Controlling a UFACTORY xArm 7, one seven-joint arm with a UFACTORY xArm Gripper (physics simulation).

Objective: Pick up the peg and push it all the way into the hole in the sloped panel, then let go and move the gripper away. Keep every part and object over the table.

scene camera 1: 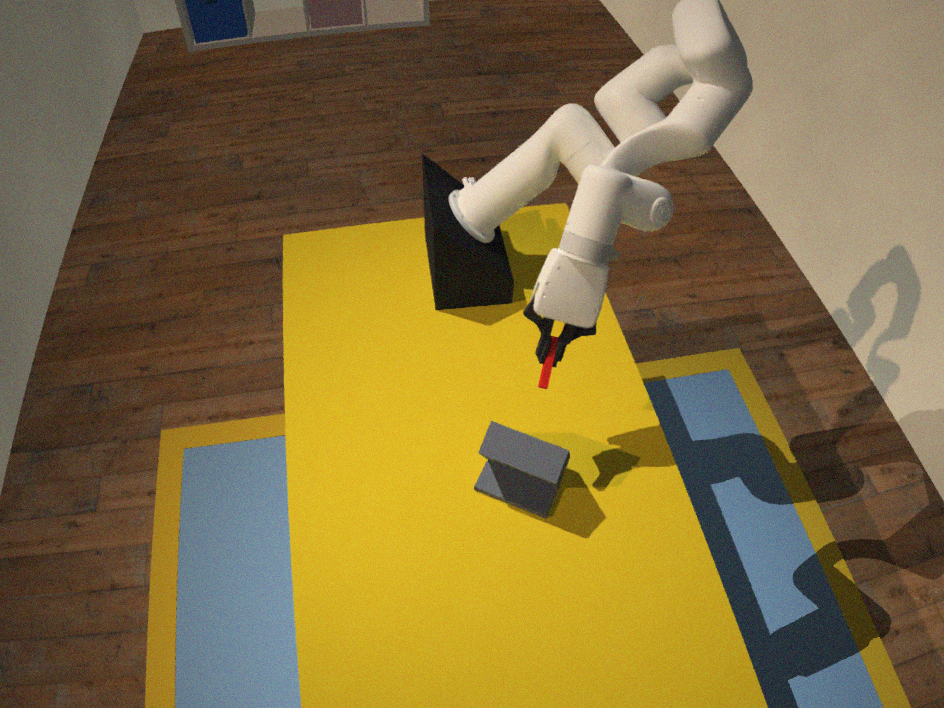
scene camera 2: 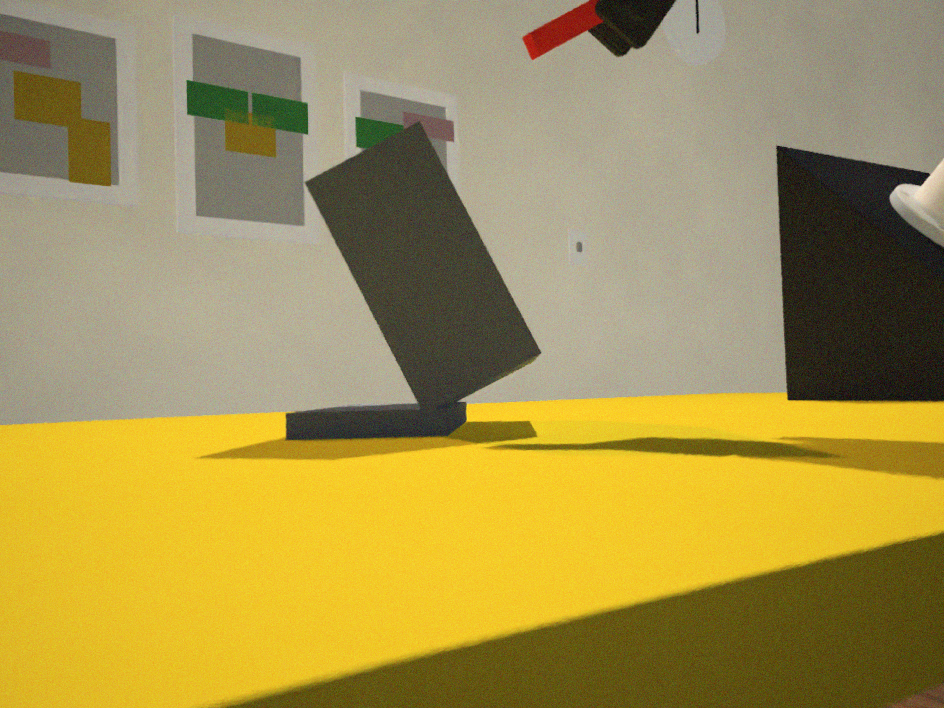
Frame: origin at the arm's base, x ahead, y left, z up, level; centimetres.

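Where they show: gripper, fingertip midpoint: (scene camera 1: 546,362) (scene camera 2: 608,35); arm's base, link origin: (scene camera 1: 470,217).
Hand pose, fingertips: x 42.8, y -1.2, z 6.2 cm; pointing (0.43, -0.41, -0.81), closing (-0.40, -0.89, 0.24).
Observation:
Each offset is from my fingertips to the top centre of the thing. Level surfaces: height alone.
The red peg {dx +0.8, dy -0.1, dz +3.6 cm} (scene camera 1: 546,368) (scene camera 2: 561,29) is held in my gripper (scene camera 1: 552,355) (scene camera 2: 616,38), which is shut on it. The peg sticks out past the fingertips, tilted, with its free end pointing down and toward the panel's side. It is in the air, higher than the panel's top edge in the scene camera 2 view, and apart from the panel. The grey sloped panel {dx +8.3, dy -5.3, dz -6.9 cm} (scene camera 1: 524,452) (scene camera 2: 423,266) leans on a flat dark base (scene camera 1: 491,481) (scene camera 2: 358,423) on the yellow table. The hole does not show in either view.
The yellow table top {dz -20.1 cm} (scene camera 1: 381,365) (scene camera 2: 472,548) carries the panel. The black wedge mount (scene camera 1: 461,259) (scene camera 2: 854,304) of the arm stands at its back edge in the scene camera 1 view. The table's right edge runs near the arm. Blue mats lie on the floor on both sides.

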